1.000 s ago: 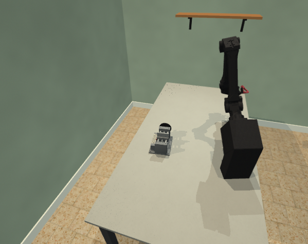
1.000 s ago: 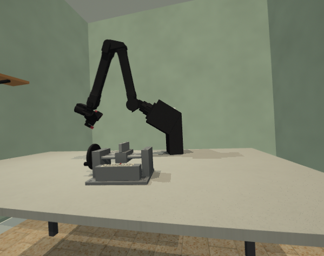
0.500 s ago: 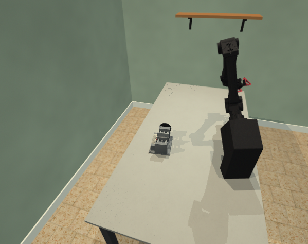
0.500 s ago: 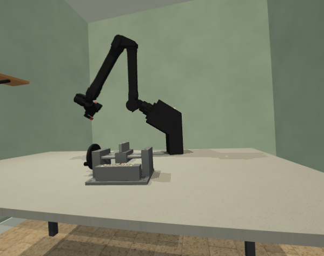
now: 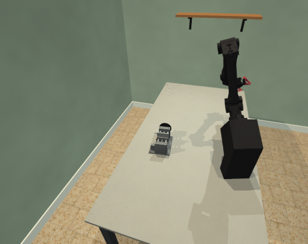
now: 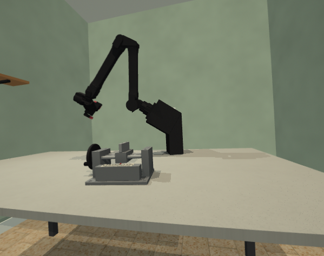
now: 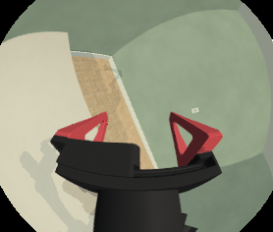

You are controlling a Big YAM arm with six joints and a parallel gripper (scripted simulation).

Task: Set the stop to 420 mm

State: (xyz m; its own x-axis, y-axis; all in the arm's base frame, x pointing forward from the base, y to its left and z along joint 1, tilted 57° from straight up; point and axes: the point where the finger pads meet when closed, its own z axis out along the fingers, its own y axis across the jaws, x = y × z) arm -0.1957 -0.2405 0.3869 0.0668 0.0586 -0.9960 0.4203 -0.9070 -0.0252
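My gripper is now 66 cm short of the sliding stop block, 35 cm to the right of it and 23 cm above it.
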